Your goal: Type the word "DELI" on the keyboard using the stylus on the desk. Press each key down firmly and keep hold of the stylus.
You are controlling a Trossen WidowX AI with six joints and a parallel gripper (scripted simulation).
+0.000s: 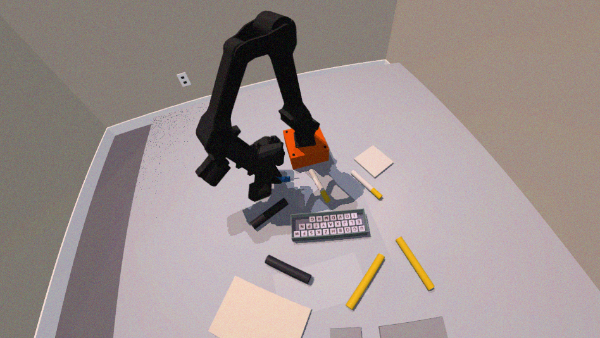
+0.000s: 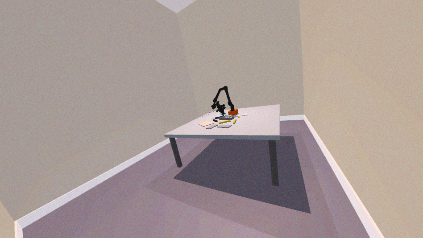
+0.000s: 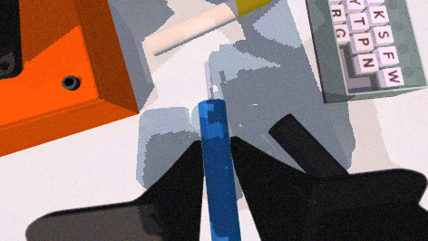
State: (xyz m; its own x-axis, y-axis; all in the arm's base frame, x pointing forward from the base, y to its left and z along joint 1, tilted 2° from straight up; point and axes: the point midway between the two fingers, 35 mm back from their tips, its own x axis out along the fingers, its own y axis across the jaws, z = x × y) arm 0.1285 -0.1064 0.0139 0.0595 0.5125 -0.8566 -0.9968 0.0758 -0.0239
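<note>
The blue stylus is 10 mm to the left of my gripper tip. From my gripper tip the other things lie so: grey stylus tip 50 mm to the left; then white note pad 50 mm behind, 310 mm to the left, 40 mm below; then cream sheet 360 mm ahead, 90 mm to the right, 40 mm below.
</note>
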